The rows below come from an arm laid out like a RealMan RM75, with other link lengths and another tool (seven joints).
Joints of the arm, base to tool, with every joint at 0 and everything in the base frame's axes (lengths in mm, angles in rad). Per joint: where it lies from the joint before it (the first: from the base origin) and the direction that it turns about. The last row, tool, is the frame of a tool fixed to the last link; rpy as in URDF.
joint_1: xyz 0 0 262.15 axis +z
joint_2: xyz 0 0 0 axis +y
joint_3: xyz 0 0 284.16 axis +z
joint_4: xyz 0 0 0 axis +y
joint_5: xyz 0 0 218.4 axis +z
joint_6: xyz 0 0 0 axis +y
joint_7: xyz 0 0 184.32 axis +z
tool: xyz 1 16 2 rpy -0.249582 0 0.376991
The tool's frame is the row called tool.
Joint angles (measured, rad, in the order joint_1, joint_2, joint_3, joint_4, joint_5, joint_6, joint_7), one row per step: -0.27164, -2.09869, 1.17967, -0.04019, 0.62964, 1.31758, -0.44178; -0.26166, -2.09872, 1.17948, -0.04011, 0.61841, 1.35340, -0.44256; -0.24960, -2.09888, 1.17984, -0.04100, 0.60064, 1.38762, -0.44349; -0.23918, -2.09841, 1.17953, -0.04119, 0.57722, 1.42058, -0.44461; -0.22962, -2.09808, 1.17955, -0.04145, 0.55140, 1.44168, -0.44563; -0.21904, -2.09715, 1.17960, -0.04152, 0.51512, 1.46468, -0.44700; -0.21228, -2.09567, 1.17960, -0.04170, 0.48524, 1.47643, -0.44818; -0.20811, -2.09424, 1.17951, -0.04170, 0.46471, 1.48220, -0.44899; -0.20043, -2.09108, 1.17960, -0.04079, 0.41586, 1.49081, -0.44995; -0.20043, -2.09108, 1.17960, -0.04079, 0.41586, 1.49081, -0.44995
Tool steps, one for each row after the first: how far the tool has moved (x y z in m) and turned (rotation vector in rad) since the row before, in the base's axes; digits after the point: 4 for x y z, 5 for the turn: 0.0023, -0.0030, 0.0048, 0.02492, -0.01568, -0.01361; 0.0009, -0.0037, 0.0055, 0.02898, -0.01596, -0.00640; 0.0005, -0.0026, 0.0068, 0.03460, -0.01507, -0.00440; -0.0014, -0.0022, 0.0060, 0.03119, -0.01094, 0.00561; -0.0024, -0.0021, 0.0082, 0.04133, -0.01178, 0.01017; -0.0029, -0.0011, 0.0064, 0.03093, -0.00665, 0.01250; -0.0024, -0.0006, 0.0044, 0.02044, -0.00340, 0.00995; -0.0057, -0.0007, 0.0101, 0.04660, -0.00557, 0.02462; 0.0000, 0.0000, 0.0000, 0.00000, 0.00000, 0.00000
